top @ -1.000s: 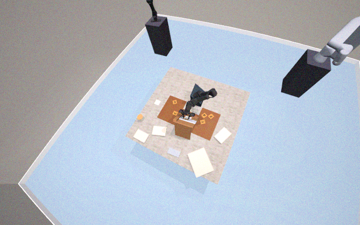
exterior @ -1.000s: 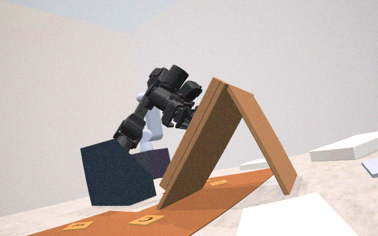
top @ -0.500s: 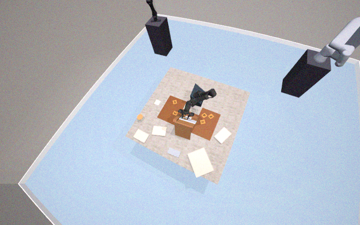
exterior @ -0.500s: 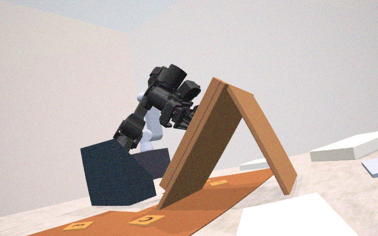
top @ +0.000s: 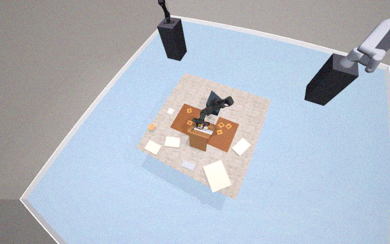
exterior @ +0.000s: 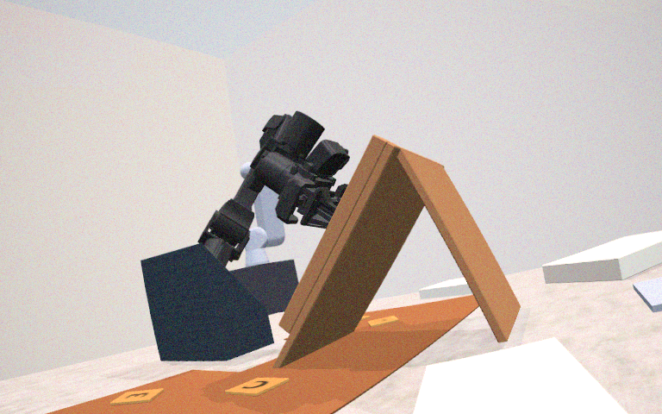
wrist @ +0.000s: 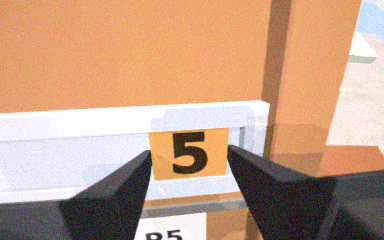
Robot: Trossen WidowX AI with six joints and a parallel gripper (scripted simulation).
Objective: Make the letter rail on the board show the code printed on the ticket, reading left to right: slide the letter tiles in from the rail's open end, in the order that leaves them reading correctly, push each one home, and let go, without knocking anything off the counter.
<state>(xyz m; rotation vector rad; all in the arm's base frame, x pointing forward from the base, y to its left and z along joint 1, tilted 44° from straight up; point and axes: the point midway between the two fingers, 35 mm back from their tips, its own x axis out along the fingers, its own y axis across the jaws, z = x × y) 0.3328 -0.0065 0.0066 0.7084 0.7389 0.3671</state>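
Now: gripper tip right at the orange tile marked 5. Also, from my gripper tip: c tile: 9 cm behind, 19 cm to the right, 17 cm below; white ticket: 6 cm behind, 2 cm to the left, 7 cm below; brown mat: 15 cm behind, 1 cm to the right, 17 cm below.
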